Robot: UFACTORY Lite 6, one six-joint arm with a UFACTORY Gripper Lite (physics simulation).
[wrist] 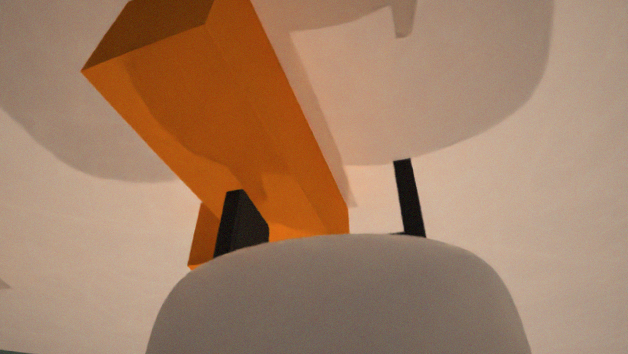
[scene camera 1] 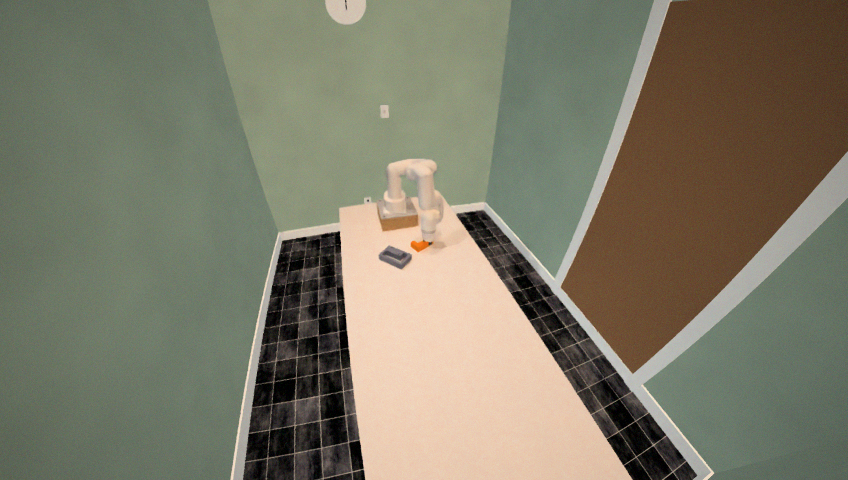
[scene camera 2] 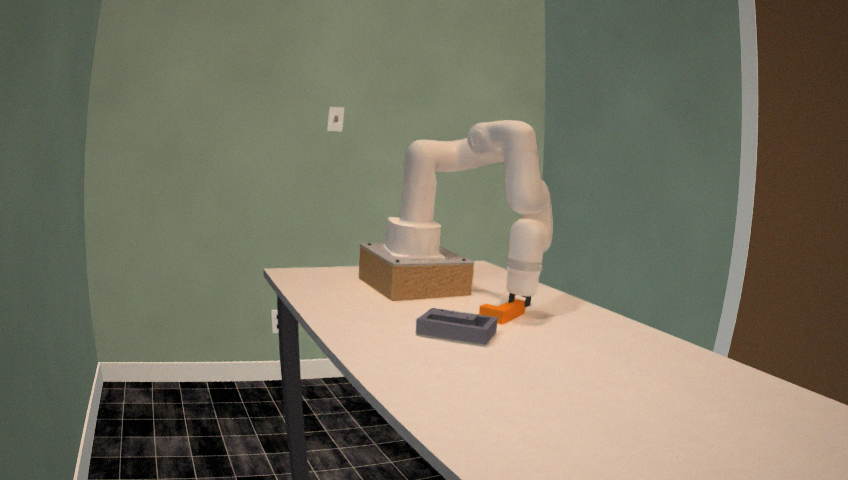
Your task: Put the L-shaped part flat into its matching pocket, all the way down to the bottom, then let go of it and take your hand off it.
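Places are measured from the arm's base along level axes (x right, y back, z down), in millimetres.
Pixels of known places: hand, tool point: [wrist: 324,229] [scene camera 1: 427,241] [scene camera 2: 519,299]; arm's base, link origin: [scene camera 1: 395,207] [scene camera 2: 413,253].
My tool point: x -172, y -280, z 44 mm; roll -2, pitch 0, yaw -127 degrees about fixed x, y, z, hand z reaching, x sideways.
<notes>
Ahead of a thing's pixels: the offset from my tool point to its top centre. Level surfaces: height alone.
The orange L-shaped part @(dz +15, dx +27, dy +26 mm) [scene camera 1: 418,245] [scene camera 2: 507,312] [wrist: 225,110] lies flat on the table, right of the grey-blue block with the pocket @(dz +8, dx +170, dy -84 mm) [scene camera 1: 392,262] [scene camera 2: 451,331]. The pocket faces up and the part is outside it. My gripper [scene camera 2: 520,299] [wrist: 318,175] points down, low over the part's long arm at the end away from the corner. It is open. In the wrist view the left finger overlaps the part's edge, and a gap shows between the part and the right finger. The palm housing hides the lower part of that view.
The arm's base stands on a wooden box [scene camera 1: 398,222] [scene camera 2: 432,281] behind the pocket block, near the table's back edge. The table @(dz +45 mm) [scene camera 1: 452,356] [scene camera 2: 624,380] stretches away in front. Its left edge is near the block.
</notes>
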